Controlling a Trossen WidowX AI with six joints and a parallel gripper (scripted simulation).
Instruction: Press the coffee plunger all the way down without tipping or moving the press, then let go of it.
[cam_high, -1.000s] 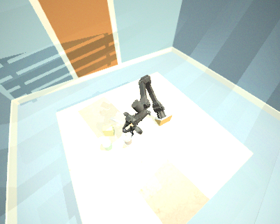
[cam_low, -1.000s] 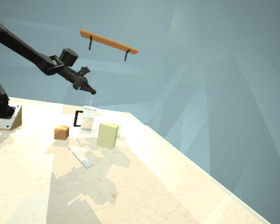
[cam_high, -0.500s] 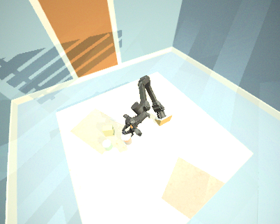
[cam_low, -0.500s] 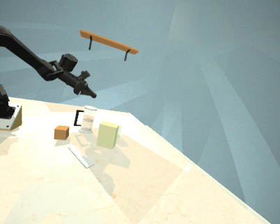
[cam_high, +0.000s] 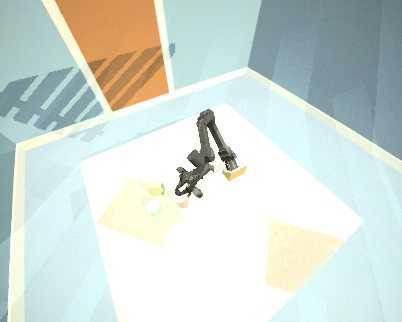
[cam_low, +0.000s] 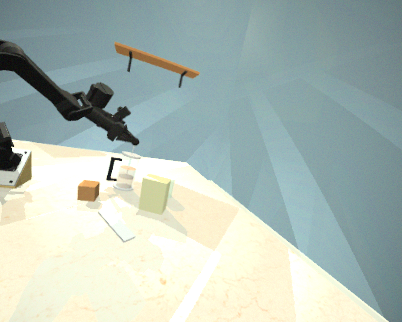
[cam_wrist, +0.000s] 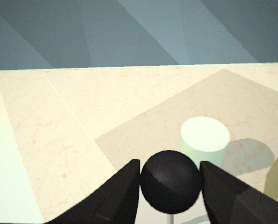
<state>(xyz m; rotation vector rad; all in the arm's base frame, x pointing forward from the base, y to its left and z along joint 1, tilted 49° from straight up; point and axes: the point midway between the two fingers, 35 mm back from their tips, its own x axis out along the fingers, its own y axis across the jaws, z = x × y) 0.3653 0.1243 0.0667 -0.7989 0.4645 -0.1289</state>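
My gripper tip is now 30 mm past the glass coffee press, 10 mm to the left of it and 100 mm above it.
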